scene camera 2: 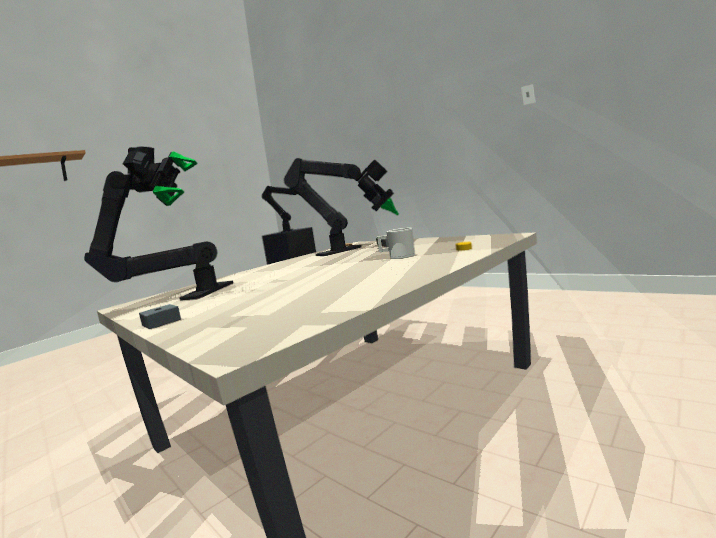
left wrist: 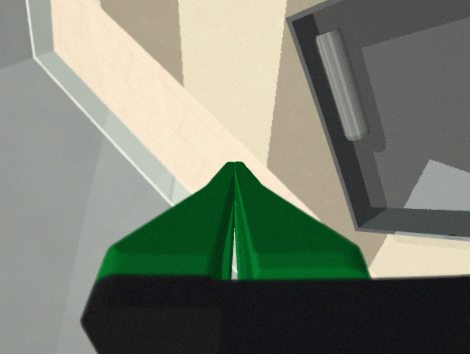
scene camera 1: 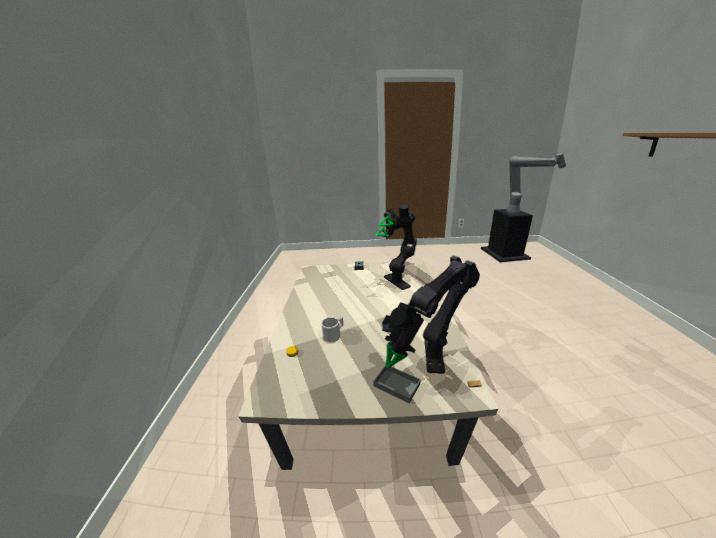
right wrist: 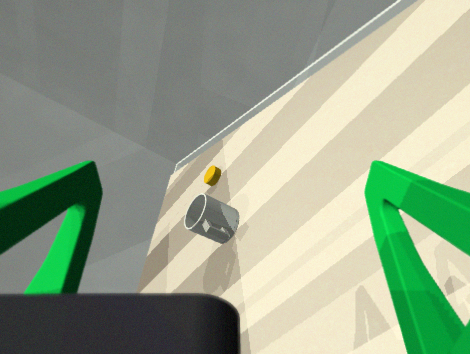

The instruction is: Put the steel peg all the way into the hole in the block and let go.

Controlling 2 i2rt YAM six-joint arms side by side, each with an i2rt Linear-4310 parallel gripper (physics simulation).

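Places are measured from the left arm's base along level axes (x back, y left, z down), in centimetres.
Pixels of known places: left gripper, fingertip midpoint: (scene camera 2: 398, 214) (left wrist: 234, 175) (scene camera 1: 386, 367); right gripper, fingertip midpoint: (scene camera 2: 189, 176) (scene camera 1: 377, 230) (right wrist: 233, 176); left arm's base, link origin: (scene camera 2: 339, 251) (scene camera 1: 434, 354); right arm's base, link origin: (scene camera 2: 208, 291) (scene camera 1: 396, 281).
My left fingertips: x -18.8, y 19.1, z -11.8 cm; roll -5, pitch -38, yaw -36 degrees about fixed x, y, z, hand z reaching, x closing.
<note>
For each thing: its top centre in the pictures, then the offset to it from my left fingertips. "*": a spot on its surface instead. Level surfaces: height alone.
- steel peg, top centre: (left wrist: 336, 92) dy +0.1, dx +0.1, dz +9.6 cm
- dark tray, top centre: (left wrist: 405, 127) (scene camera 1: 397, 380) dy -2.1, dx +3.8, dz +9.0 cm
- dark block, top centre: (scene camera 2: 158, 309) (scene camera 1: 359, 263) dy -99.0, dx -25.9, dz +8.6 cm
- grey mug, surface spot: (right wrist: 212, 220) * dy -29.8, dx -25.8, dz +5.8 cm
- table, surface height: dz +11.8 cm
- yellow disc, top centre: (right wrist: 209, 174) (scene camera 2: 463, 243) (scene camera 1: 291, 349) dy -13.2, dx -41.8, dz +9.9 cm
- small orange-brown piece, top centre: (scene camera 1: 474, 383) dy -4.7, dx +32.8, dz +11.0 cm
The steel peg (left wrist: 343, 85) lies on its side in the dark tray (left wrist: 320, 112) (scene camera 1: 412, 393), along one wall, in the left wrist view. My left gripper (left wrist: 234, 175) (scene camera 1: 388, 366) (scene camera 2: 397, 213) is shut with its fingertips together and nothing between them; it hangs above the table beside the tray's edge, apart from the peg. The dark block (scene camera 1: 359, 265) (scene camera 2: 160, 316) stands at the table's far end in scene camera 1; a small hole shows in its top. My right gripper (right wrist: 233, 176) (scene camera 1: 379, 226) (scene camera 2: 184, 179) is wide open and empty, high above the table's block end.
A grey mug (scene camera 1: 331, 329) (scene camera 2: 400, 242) (right wrist: 212, 220) stands on the table (scene camera 1: 312, 399) (scene camera 2: 277, 341). A yellow disc (scene camera 1: 291, 351) (scene camera 2: 463, 245) (right wrist: 212, 175) lies near it. A small orange-brown piece (scene camera 1: 474, 383) lies near the left arm's base.
</note>
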